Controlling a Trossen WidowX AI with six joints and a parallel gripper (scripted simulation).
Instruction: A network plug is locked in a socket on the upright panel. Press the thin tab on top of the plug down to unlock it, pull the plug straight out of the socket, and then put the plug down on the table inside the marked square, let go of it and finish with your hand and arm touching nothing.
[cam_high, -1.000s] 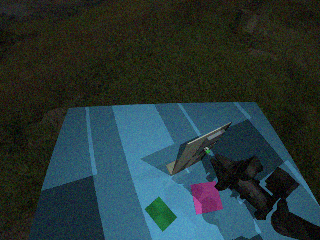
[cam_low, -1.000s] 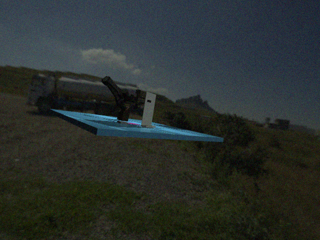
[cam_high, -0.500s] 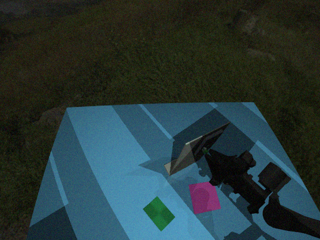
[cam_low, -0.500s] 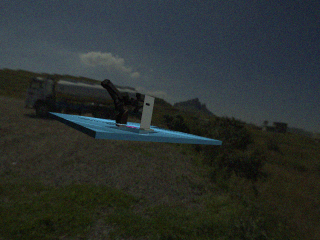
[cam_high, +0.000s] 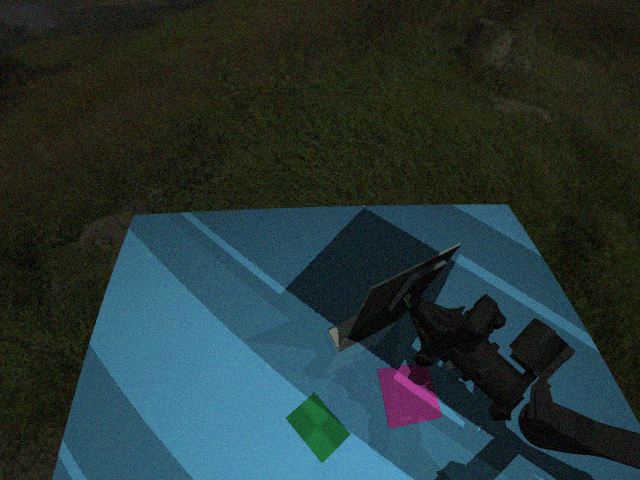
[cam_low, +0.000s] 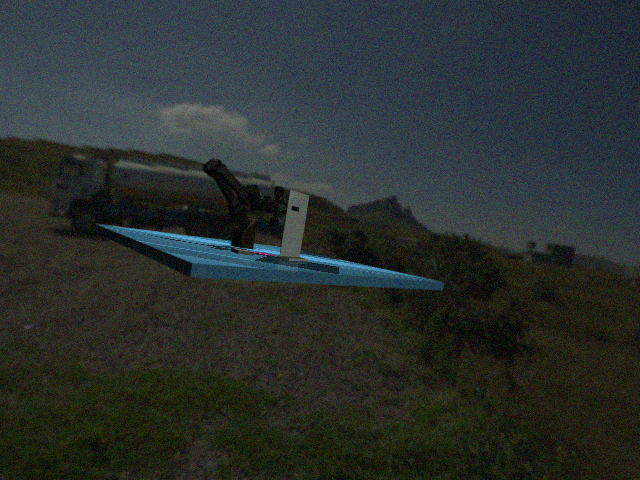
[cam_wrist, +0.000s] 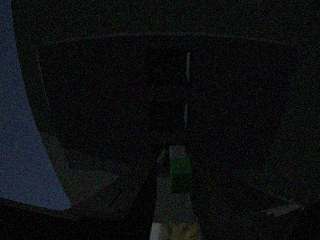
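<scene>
The magenta square is 130 mm behind my gripper tip, 40 mm to the right of it and 230 mm below it. Round my gripper tip: network plug right at my gripper tip; upright panel 30 mm ahead, 90 mm below.
</scene>
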